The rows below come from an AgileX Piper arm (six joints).
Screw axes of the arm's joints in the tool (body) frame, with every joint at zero. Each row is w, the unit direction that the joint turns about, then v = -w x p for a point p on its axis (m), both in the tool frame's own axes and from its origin. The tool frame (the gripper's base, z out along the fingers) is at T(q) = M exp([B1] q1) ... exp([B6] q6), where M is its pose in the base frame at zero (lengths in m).
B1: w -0.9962 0 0.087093 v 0 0.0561 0
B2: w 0 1 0 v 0.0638 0 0.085
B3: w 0 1 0 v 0.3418 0 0.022
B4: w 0 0 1 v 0 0 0
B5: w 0 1 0 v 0.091 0 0
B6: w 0 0 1 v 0 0 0
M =
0.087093 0 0.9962 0.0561
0 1 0 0
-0.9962 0 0.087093 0.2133
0 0 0 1
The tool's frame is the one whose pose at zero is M.
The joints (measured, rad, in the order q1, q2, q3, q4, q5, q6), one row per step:
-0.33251, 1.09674, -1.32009, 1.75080, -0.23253, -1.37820
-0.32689, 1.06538, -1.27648, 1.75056, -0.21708, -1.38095
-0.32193, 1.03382, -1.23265, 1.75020, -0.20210, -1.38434
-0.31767, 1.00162, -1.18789, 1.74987, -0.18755, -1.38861
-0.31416, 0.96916, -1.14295, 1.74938, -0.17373, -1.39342
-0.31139, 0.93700, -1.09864, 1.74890, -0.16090, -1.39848
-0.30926, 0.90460, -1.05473, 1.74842, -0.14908, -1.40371
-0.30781, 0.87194, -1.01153, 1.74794, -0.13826, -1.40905
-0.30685, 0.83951, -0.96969, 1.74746, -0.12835, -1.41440
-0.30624, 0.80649, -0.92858, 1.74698, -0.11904, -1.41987
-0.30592, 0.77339, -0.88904, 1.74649, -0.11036, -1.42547
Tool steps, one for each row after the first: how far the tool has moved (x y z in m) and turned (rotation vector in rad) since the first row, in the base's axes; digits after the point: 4 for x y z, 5 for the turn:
-0.0054, 0.0046, -0.0067, -0.00371, 0.01193, 0.01935
-0.0109, 0.0089, -0.0137, -0.00782, 0.02418, 0.03749
-0.0166, 0.0131, -0.0211, -0.01231, 0.03705, 0.05440
-0.0225, 0.0170, -0.0289, -0.01710, 0.05011, 0.06978
-0.0283, 0.0207, -0.0368, -0.02180, 0.06297, 0.08353
-0.0343, 0.0241, -0.0449, -0.02648, 0.07530, 0.09571
-0.0404, 0.0273, -0.0530, -0.03119, 0.08679, 0.10630
-0.0465, 0.0303, -0.0610, -0.03596, 0.09724, 0.11557
-0.0528, 0.0333, -0.0689, -0.04107, 0.10651, 0.12392
-0.0591, 0.0362, -0.0765, -0.04666, 0.11432, 0.13133

